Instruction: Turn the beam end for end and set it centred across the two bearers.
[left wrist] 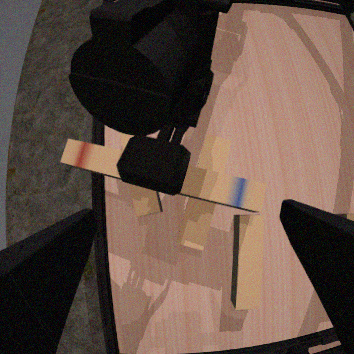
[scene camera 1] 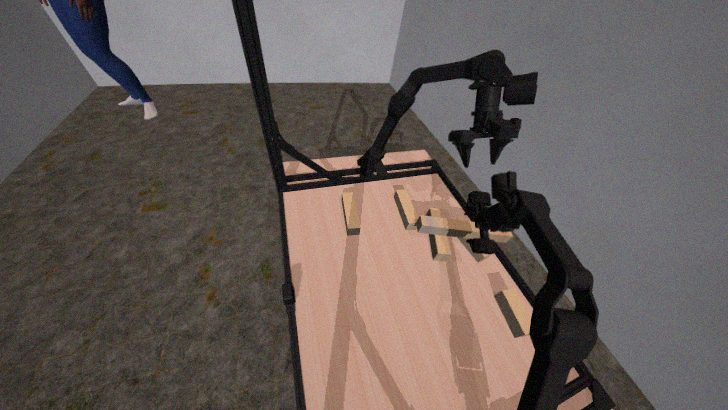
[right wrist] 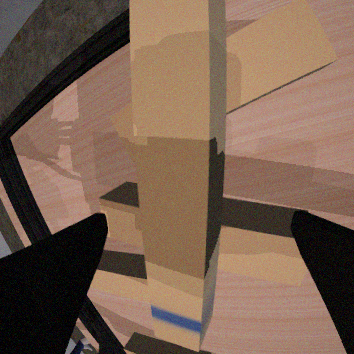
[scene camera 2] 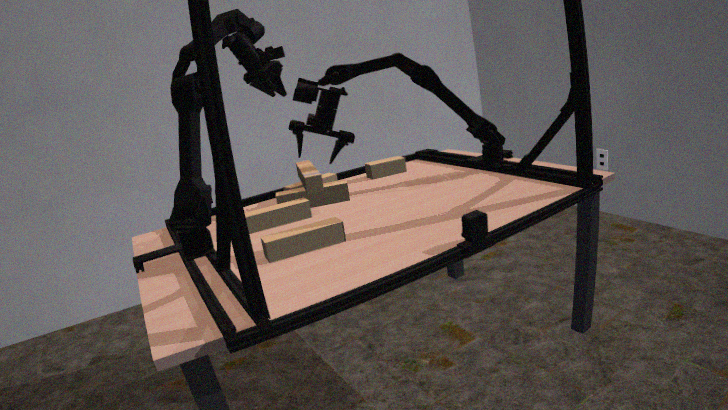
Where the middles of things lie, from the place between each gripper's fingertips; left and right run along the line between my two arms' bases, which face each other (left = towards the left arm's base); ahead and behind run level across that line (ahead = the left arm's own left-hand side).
I see my left gripper 40 mm short of the beam (scene camera 1: 425, 224), 60 mm to the left of it and 240 mm above it.
My right gripper is now 3 cm short of the beam, 2 cm to the right of it and 4 cm above it.
